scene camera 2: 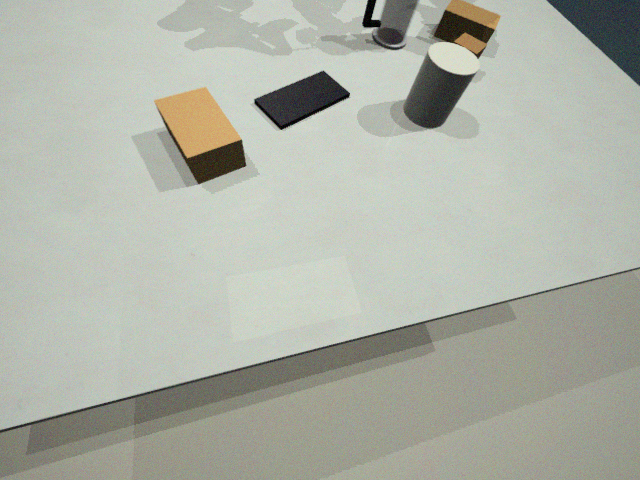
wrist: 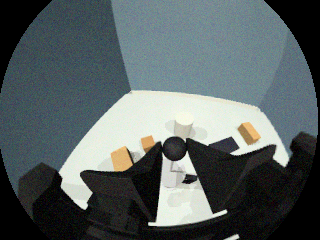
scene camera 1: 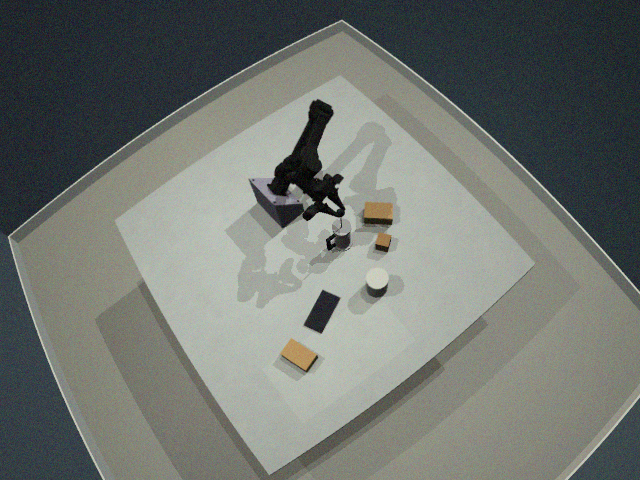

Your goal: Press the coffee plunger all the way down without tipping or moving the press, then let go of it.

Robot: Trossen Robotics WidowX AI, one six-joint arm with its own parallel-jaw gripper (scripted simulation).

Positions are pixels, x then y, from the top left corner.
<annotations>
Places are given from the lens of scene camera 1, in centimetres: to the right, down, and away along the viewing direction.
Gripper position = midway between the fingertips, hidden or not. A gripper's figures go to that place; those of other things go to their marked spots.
my gripper (scene camera 1: 342,213): 7, -9, 159
flat dark slab (scene camera 1: 326,303): 2, 23, 170
</annotations>
